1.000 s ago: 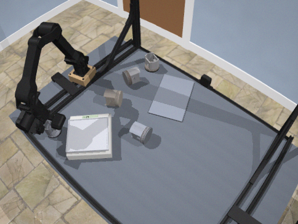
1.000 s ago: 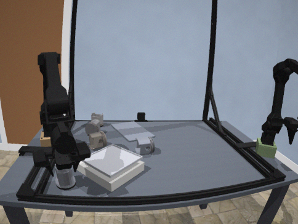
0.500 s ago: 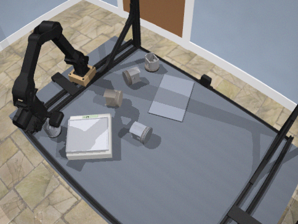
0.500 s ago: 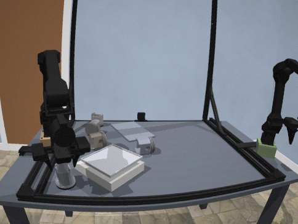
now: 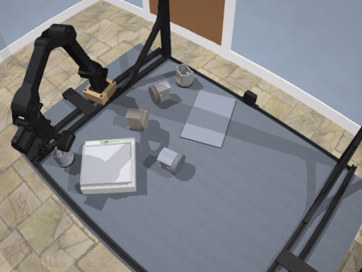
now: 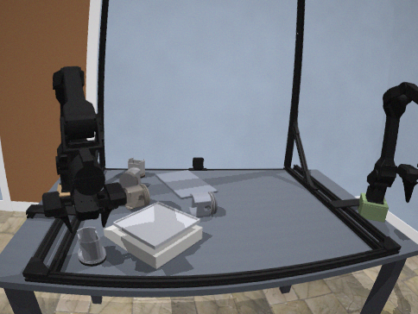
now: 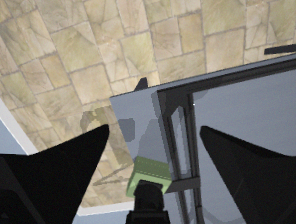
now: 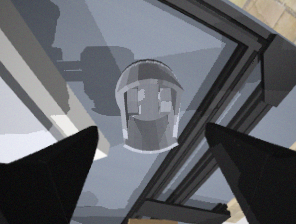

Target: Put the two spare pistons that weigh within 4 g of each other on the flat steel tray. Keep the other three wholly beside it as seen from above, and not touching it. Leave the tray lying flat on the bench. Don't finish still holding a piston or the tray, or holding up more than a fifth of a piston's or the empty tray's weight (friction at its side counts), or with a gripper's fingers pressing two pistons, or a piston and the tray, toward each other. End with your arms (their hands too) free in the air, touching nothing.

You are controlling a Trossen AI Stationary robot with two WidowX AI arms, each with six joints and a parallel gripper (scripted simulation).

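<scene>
Right now the tan piston is 31 cm behind my right hand, 8 cm below it and 6 cm to the left of it. Also, from my right hand: flat steel tray (52 cm behind, 20 cm to the left, 12 cm below).
</scene>
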